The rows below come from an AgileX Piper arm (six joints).
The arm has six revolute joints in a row. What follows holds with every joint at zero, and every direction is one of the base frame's. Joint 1 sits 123.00 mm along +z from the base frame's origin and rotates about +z. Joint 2 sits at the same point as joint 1 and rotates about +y. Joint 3 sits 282.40 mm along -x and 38.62 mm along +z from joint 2 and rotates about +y. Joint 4 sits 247.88 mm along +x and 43.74 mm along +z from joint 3 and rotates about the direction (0.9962, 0, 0.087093). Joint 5 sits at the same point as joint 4 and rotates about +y. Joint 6 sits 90.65 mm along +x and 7.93 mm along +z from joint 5 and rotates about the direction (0.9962, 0, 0.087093). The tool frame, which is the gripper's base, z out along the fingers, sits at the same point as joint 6; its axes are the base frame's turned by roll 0.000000, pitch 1.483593 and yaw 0.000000 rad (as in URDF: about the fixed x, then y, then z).
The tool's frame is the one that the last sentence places.
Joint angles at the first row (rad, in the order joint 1, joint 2, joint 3, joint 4, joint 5, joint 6):
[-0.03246, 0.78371, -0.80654, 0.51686, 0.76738, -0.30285]
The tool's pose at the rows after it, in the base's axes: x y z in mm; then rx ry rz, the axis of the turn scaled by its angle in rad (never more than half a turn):
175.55 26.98 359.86 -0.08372 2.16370 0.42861
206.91 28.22 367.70 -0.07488 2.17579 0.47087
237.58 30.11 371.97 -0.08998 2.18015 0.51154
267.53 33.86 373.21 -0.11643 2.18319 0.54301
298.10 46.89 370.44 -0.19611 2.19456 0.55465
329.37 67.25 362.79 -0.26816 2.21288 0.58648
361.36 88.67 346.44 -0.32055 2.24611 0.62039
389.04 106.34 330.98 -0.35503 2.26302 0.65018
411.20 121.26 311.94 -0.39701 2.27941 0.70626
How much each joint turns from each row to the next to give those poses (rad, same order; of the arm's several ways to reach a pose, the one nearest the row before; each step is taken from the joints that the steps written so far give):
[-0.00003, 0.12285, -0.08217, 0.03279, -0.00965, -0.03262]
[0.00006, 0.12412, -0.09333, 0.04529, -0.00364, -0.01998]
[-0.00004, 0.11656, -0.08802, 0.05719, 0.00001, -0.04735]
[0.01035, 0.11102, -0.08649, 0.04209, -0.00205, -0.04140]
[0.04600, 0.11616, -0.09375, 0.00422, -0.00494, -0.03617]
[0.05872, 0.12471, -0.09989, 0.00388, -0.00225, -0.01409]
[0.05031, 0.13444, -0.09805, 0.00318, 0.00018, -0.00375]
[0.03310, 0.11865, -0.09520, 0.01255, 0.00001, -0.00779]
[0.01848, 0.10640, -0.07613, 0.05050, 0.01930, -0.04318]

